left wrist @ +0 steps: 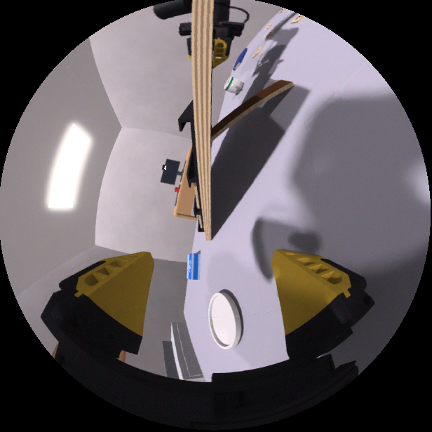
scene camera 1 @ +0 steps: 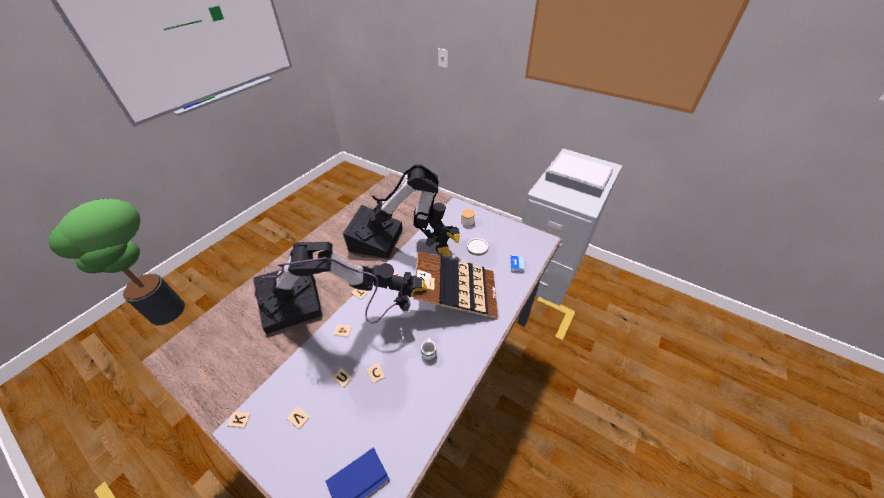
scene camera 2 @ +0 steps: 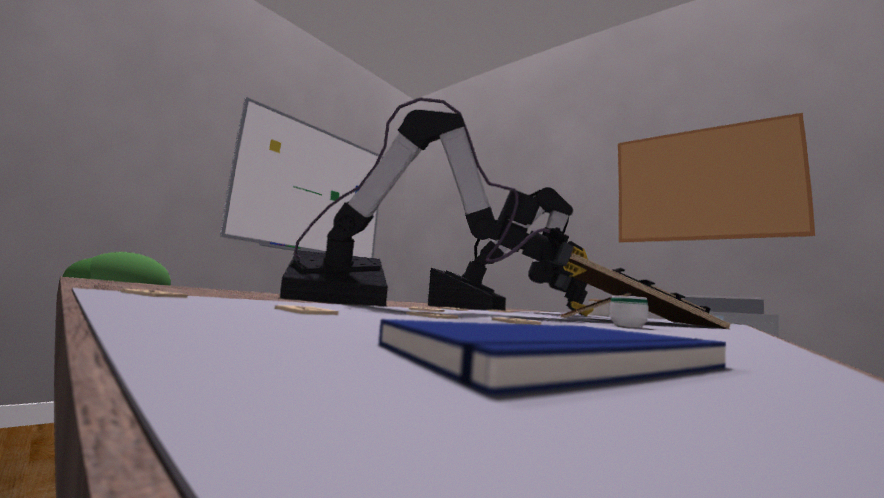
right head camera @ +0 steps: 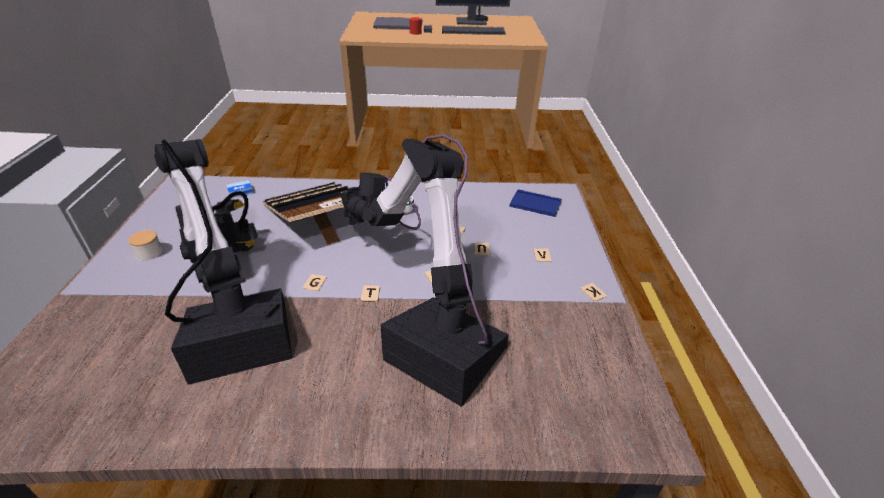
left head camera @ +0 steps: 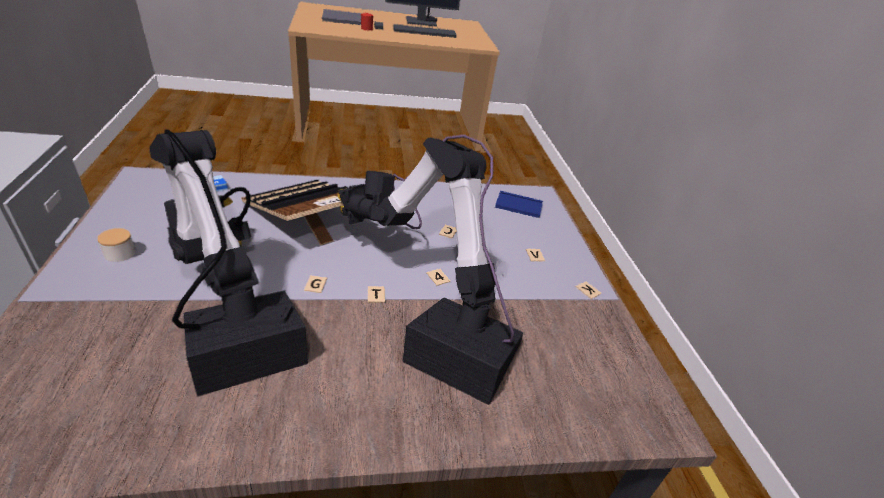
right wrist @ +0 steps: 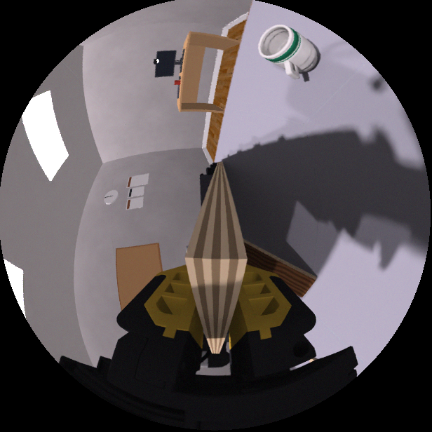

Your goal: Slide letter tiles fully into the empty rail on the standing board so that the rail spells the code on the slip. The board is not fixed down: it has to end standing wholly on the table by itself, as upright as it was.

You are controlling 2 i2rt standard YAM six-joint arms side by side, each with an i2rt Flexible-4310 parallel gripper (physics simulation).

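Places are measured from the left arm's base along level axes (x back, y right, z up), in millimetres.
Where they show: left gripper, between the fingertips: (scene camera 1: pixel 453 249) (scene camera 2: pixel 599 293) (right head camera: pixel 248 220); right gripper, between the fingertips: (scene camera 1: pixel 426 289) (scene camera 2: pixel 587 267) (right head camera: pixel 345 200) (left head camera: pixel 340 198); left arm's base, origin of its link: (scene camera 1: pixel 373 227) (scene camera 2: pixel 470 283) (right head camera: pixel 232 314) (left head camera: pixel 242 319); right arm's base, origin of its link: (scene camera 1: pixel 285 293) (scene camera 2: pixel 337 266) (right head camera: pixel 446 329) (left head camera: pixel 468 328).
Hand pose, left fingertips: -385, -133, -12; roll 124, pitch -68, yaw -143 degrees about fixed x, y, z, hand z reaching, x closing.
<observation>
Each offset is from my left fingertips to the top centre of the thing, as dx, dy, dz. "spot": to the spot under its first point.
The board (left head camera: pixel 290 210) (scene camera 1: pixel 428 262) (scene camera 2: pixel 649 293) (left wrist: pixel 202 100) (right wrist: pixel 216 245) leans back on its strut (left wrist: pixel 250 102). Two rails hold BAGEL and CAKE4; the third rail {spot: -104, +159, +22} (scene camera 1: pixel 449 278) is empty. The slip {-45, +251, +70} (scene camera 1: pixel 423 277) is partly hidden. My right gripper (scene camera 1: pixel 423 285) (right wrist: pixel 217 264) is shut on the board's near edge. My left gripper (scene camera 1: pixel 450 244) (left wrist: pixel 211 259) is open beside the board. Loose tiles are G {+170, +246, -64} (left head camera: pixel 315 283), T {+192, +407, -64} (left head camera: pixel 375 293), 4 (left head camera: pixel 437 276), C {-127, +609, -64} (left head camera: pixel 447 230), U {-48, +697, -64} (right head camera: pixel 481 248), V {-42, +879, -64} (left head camera: pixel 535 254) and K {+103, +1010, -64} (left head camera: pixel 588 289).
A white mug {-219, +424, -20} (scene camera 1: pixel 428 350) (right wrist: pixel 290 49) stands near the board. A white dish {-42, -138, -56} (scene camera 1: pixel 476 246) (left wrist: pixel 225 320), a blue box {-251, -154, -43} (scene camera 1: pixel 517 263) and a lidded jar {+107, -260, -11} (left head camera: pixel 116 244) are beyond my left gripper. A blue book {-329, +869, -55} (left head camera: pixel 519 204) (scene camera 1: pixel 357 475) lies toward the far right in the head views.
</observation>
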